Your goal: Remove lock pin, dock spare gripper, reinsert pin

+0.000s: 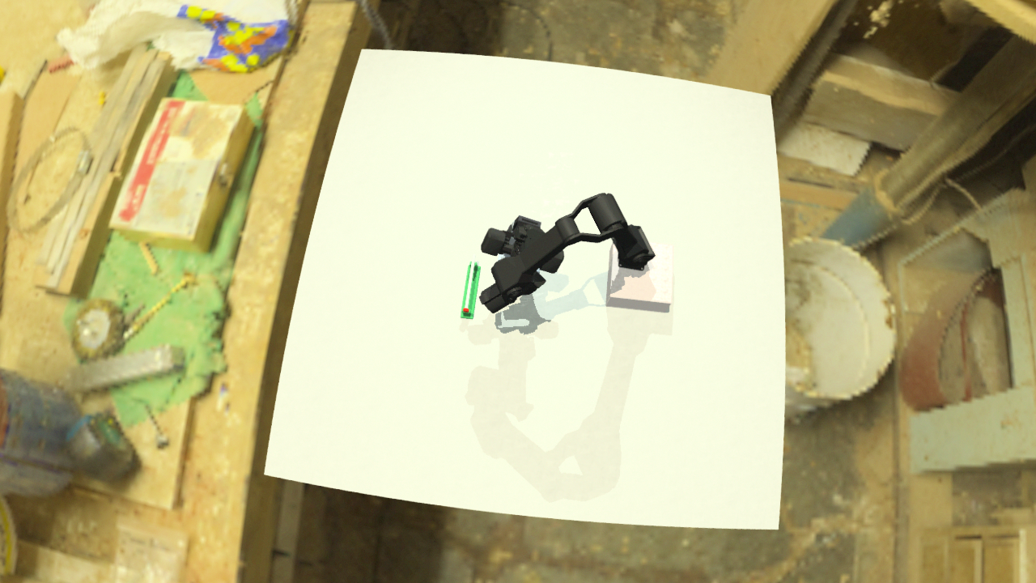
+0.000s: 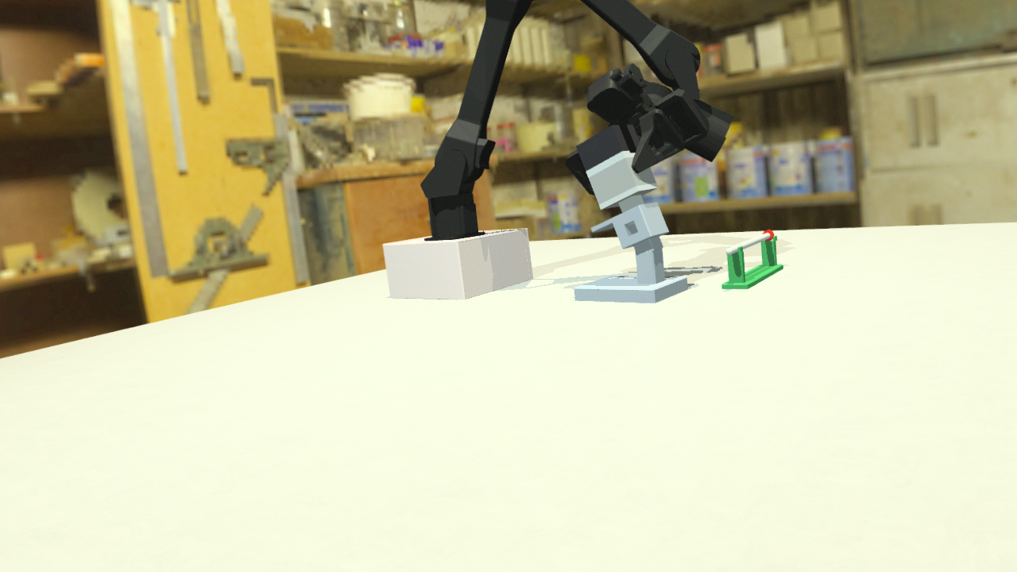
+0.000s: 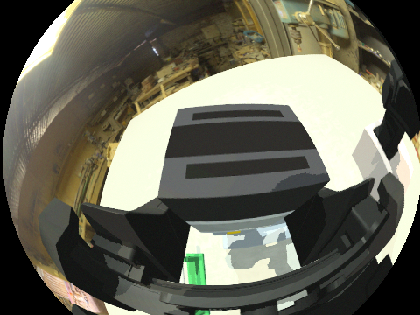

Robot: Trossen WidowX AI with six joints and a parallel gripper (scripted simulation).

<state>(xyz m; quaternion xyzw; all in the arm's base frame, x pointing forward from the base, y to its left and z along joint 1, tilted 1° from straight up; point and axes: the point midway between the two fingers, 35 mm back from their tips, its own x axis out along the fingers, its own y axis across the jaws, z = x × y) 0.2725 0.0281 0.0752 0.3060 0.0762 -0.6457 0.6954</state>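
My gripper tip is now 110 mm short of the green cradle, 130 mm to the right of it and 110 mm above it. From my gripper tip the other things lie so: spare gripper: 20 mm to the left; then grey mount: 10 mm ahead, 20 mm to the left, 90 mm below.
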